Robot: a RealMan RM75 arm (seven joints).
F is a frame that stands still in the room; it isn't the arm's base.
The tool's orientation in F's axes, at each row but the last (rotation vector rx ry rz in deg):
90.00, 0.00, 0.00
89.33, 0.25, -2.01
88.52, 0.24, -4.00
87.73, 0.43, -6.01
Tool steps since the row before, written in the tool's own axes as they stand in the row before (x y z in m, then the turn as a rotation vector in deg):
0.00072, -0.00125, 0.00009, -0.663, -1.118, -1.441
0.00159, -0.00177, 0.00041, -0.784, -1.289, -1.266
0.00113, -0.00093, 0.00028, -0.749, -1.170, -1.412
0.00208, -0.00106, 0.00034, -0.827, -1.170, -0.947
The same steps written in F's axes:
0.00072, -0.00009, -0.00125, -0.663, 1.441, -1.118
0.00154, -0.00046, -0.00180, -0.792, 1.267, -1.284
0.00107, -0.00035, -0.00097, -0.745, 1.414, -1.170
0.00197, -0.00051, -0.00119, -0.851, 0.955, -1.146

